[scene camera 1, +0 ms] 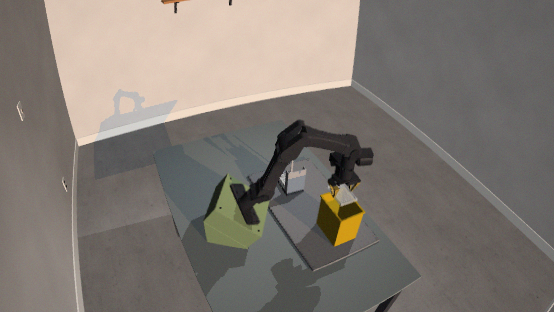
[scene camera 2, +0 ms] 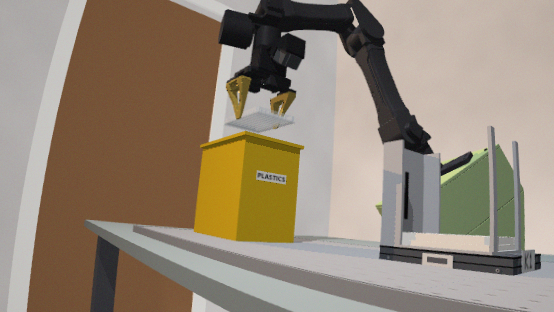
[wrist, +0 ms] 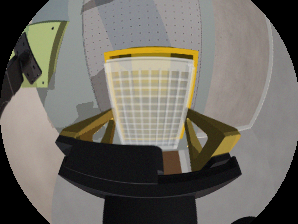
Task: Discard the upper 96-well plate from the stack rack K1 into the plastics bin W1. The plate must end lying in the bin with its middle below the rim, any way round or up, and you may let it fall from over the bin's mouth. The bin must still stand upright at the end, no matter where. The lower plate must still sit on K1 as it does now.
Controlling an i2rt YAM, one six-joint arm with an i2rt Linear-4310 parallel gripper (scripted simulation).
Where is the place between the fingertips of my gripper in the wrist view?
At 149,111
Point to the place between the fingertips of my gripper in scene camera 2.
257,124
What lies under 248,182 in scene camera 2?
A yellow plastics bin W1.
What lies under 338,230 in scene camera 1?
A yellow plastics bin W1.
